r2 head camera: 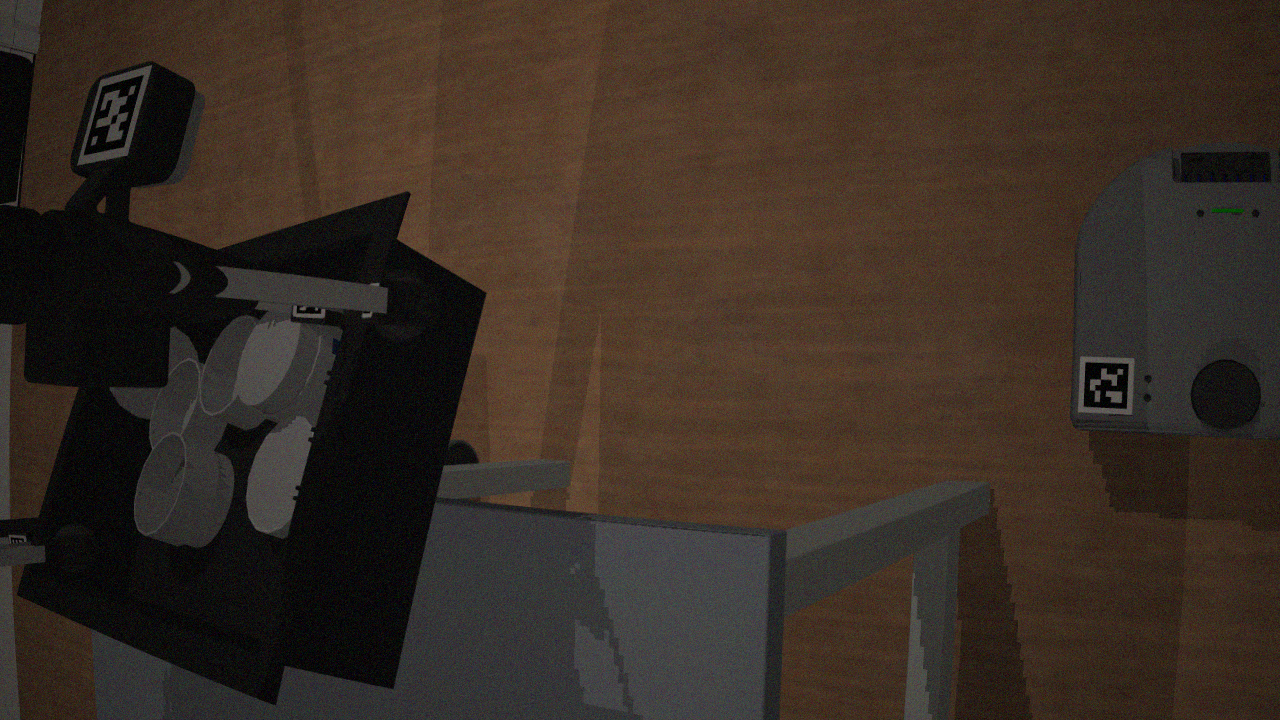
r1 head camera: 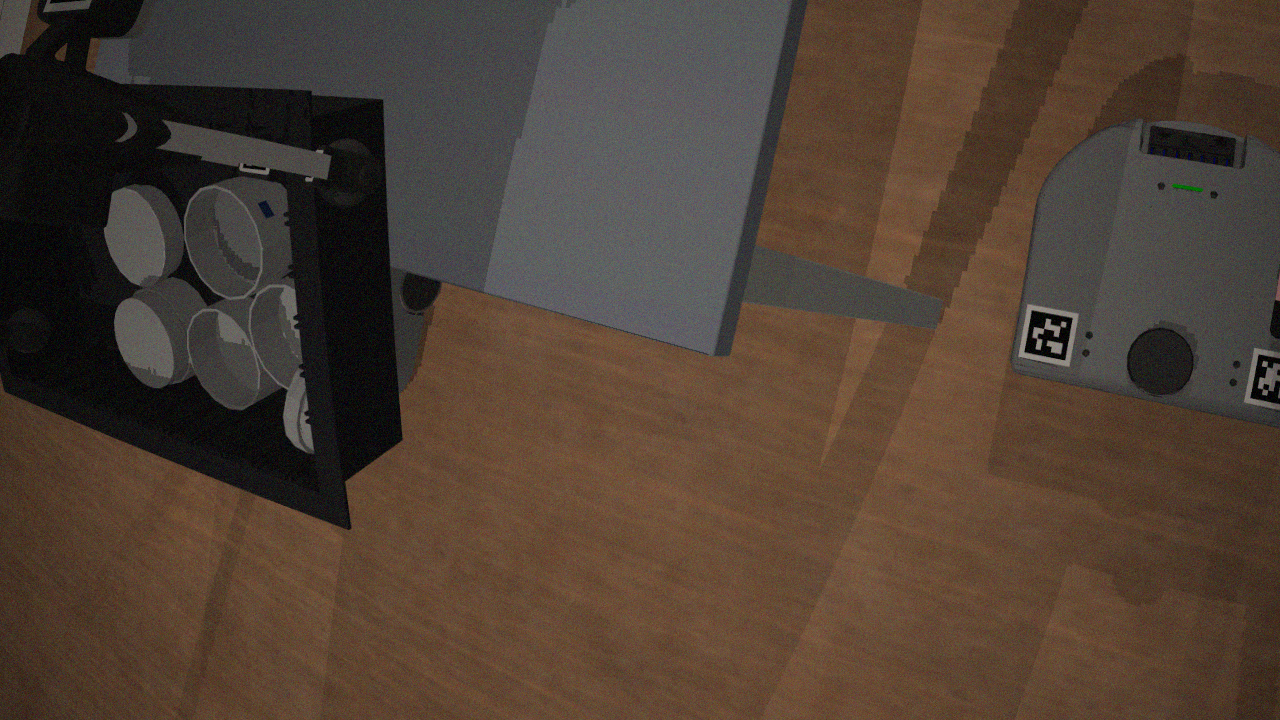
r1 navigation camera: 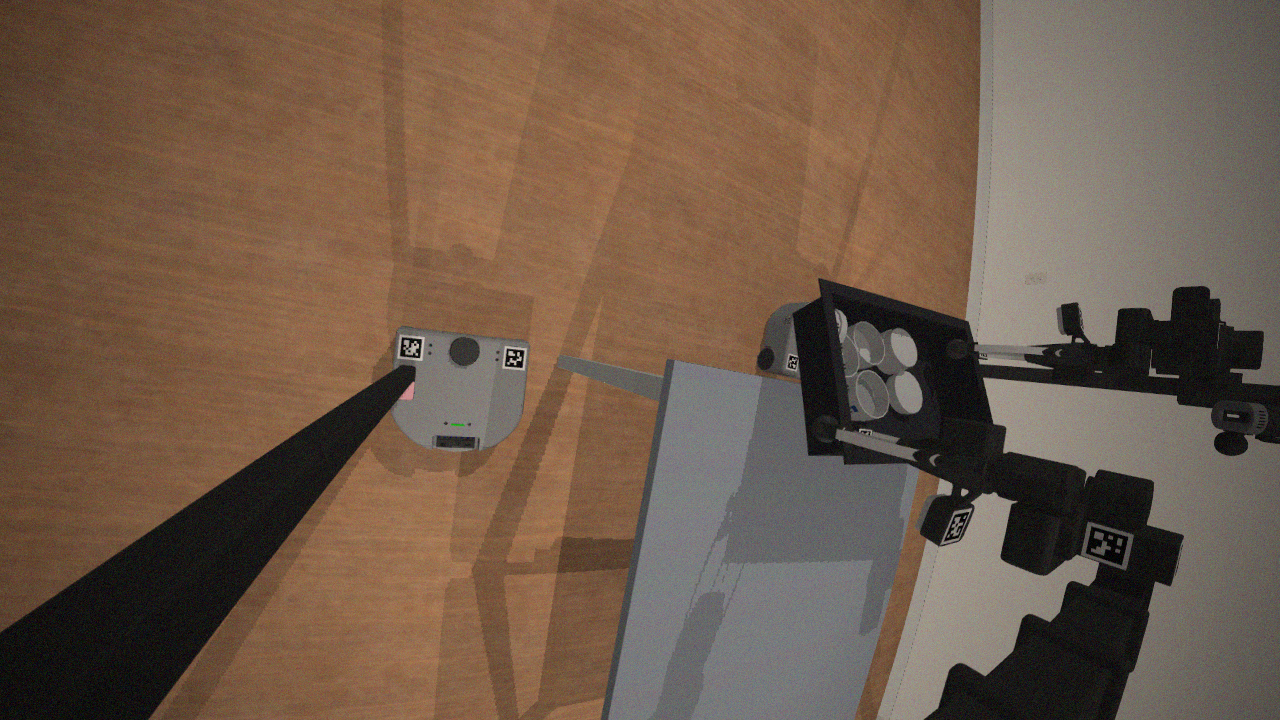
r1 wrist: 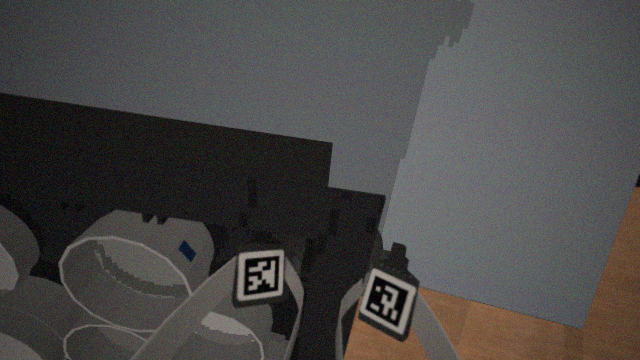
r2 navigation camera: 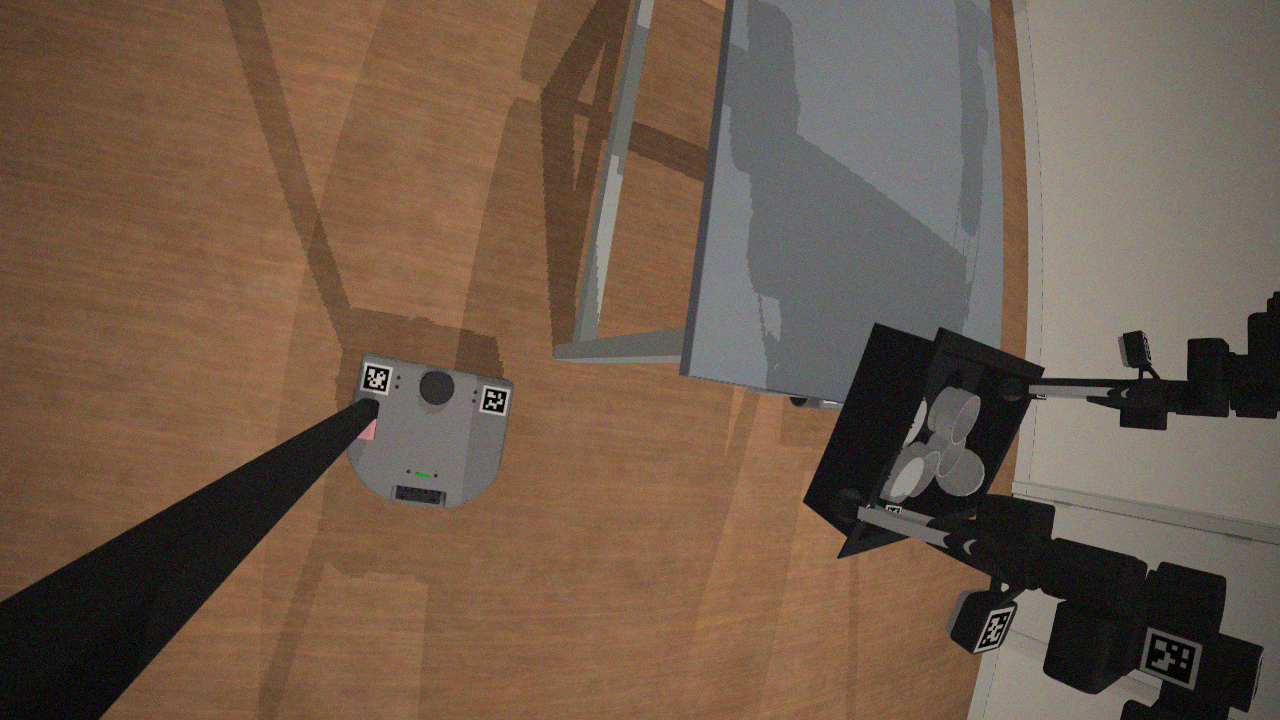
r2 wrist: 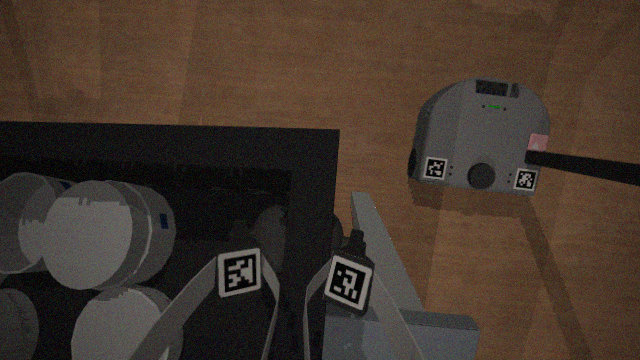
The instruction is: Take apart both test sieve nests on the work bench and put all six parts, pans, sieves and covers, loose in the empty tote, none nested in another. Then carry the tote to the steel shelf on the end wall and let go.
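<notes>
The black tote (r1 head camera: pixel 362 268) (r1 navigation camera: pixel 816 385) (r1 wrist: pixel 150 150) (r2 head camera: pixel 402 501) (r2 navigation camera: pixel 859 420) (r2 wrist: pixel 200 142) hangs tilted between both robots beside the bench end. My r1 gripper (r1 wrist: pixel 322 250) is shut on one tote wall, my r2 gripper (r2 wrist: pixel 306 235) on the opposite end's wall. Inside lie the pale round parts: open rings (r1 head camera: pixel 237 237) (r1 wrist: pixel 125 280) and closed discs (r1 head camera: pixel 143 234) (r1 head camera: pixel 152 335) (r2 wrist: pixel 90 235), gathered toward one side. In the r2 wrist view one disc rests against a blue-marked ring (r2 wrist: pixel 160 220); whether they are nested I cannot tell. The steel shelf cannot be made out.
The work bench's blue-grey top (r1 head camera: pixel 626 179) (r1 navigation camera: pixel 680 537) (r2 navigation camera: pixel 850 179) reaches to and partly under the tote, its grey foot (r1 head camera: pixel 832 291) sticking out. Wheeled bases stand on the wood floor (r1 navigation camera: pixel 456 394) (r2 navigation camera: pixel 429 438). A pale wall (r1 navigation camera: pixel 1118 179) (r2 navigation camera: pixel 1145 179) rises beyond the arms.
</notes>
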